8 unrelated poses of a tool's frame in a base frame.
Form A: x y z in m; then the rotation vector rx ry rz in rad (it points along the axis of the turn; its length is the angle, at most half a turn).
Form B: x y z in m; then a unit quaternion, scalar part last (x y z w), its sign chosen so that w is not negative. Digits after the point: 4 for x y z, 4 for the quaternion.
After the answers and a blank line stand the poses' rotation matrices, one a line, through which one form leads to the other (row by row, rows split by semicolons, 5 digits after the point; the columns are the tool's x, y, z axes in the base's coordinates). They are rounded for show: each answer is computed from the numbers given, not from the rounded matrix.
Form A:
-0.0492 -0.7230 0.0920 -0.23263 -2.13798 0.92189
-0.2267 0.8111 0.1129 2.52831 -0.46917 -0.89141
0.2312 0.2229 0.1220 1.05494 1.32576 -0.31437
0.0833 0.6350 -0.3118 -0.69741 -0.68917 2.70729
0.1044 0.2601 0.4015 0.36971 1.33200 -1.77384
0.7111 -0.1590 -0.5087 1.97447 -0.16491 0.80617
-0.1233 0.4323 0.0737 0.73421 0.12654 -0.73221
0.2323 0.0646 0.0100 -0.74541 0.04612 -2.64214
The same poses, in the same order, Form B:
-0.0492 -0.7230 0.0920 -0.0915 -0.8413 0.3628 0.3902
-0.2267 0.8111 0.1129 0.9086 -0.1686 -0.3203 0.2085
0.2312 0.2229 0.1220 0.4646 0.5839 -0.1384 0.6512
0.0833 0.6350 -0.3118 -0.2401 -0.2373 0.9322 0.1307
0.1044 0.2601 0.4015 0.1483 0.5343 -0.7115 0.4317
0.7111 -0.1590 -0.5087 0.8095 -0.0676 0.3305 0.4805
-0.1233 0.4323 0.0737 0.3506 0.0604 -0.3497 0.8667
0.2323 0.0646 0.0100 -0.2662 0.0165 -0.9435 0.1967

-0.67871 -0.12909 -0.72298; 0.43713 0.72005 -0.53893; 0.59015 -0.68181 -0.43228
0.73792 -0.17282 -0.65239; -0.43993 -0.85624 -0.27078; -0.51181 0.48682 -0.70786
0.27989 0.72283 0.63181; 0.36219 0.52998 -0.76678; -0.88909 0.44344 -0.11346
-0.85049 -0.12978 -0.50973; 0.35770 -0.85320 -0.37961; -0.38564 -0.50518 0.77206
-0.58331 0.77273 0.25026; -0.45583 -0.05641 -0.88828; -0.67229 -0.63222 0.38514
0.77238 -0.42710 0.47012; 0.20818 -0.52904 -0.82266; 0.60007 0.73328 -0.31970
0.74814 0.64850 -0.14048; -0.56374 0.50954 -0.65004; -0.34998 0.56552 0.74680
-0.78093 0.36236 0.50877; -0.37989 -0.92210 0.07363; 0.49581 -0.13578 0.85775

